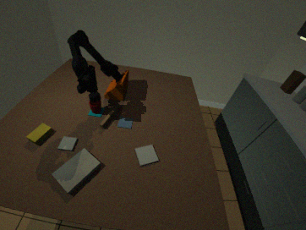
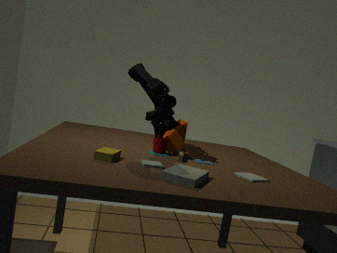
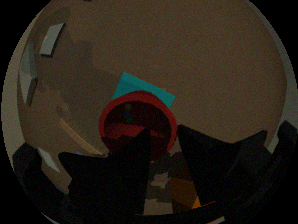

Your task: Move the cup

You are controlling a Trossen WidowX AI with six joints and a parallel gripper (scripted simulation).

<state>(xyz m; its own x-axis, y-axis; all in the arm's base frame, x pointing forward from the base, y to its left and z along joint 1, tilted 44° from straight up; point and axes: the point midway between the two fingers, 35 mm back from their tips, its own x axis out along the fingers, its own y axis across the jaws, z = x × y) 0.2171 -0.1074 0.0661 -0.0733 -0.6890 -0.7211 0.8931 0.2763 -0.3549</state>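
Right now the dark red cup is 3 cm below my gripper tip, 2 cm ahead of it and 1 cm to the left of it. Round my gripper tip: cyan pad (8 cm below, 3 cm ahead, 1 cm to the left); grey box (42 cm ahead, 6 cm below, 3 cm to the left); blue pad (21 cm to the left, 10 cm ahead, 8 cm below).
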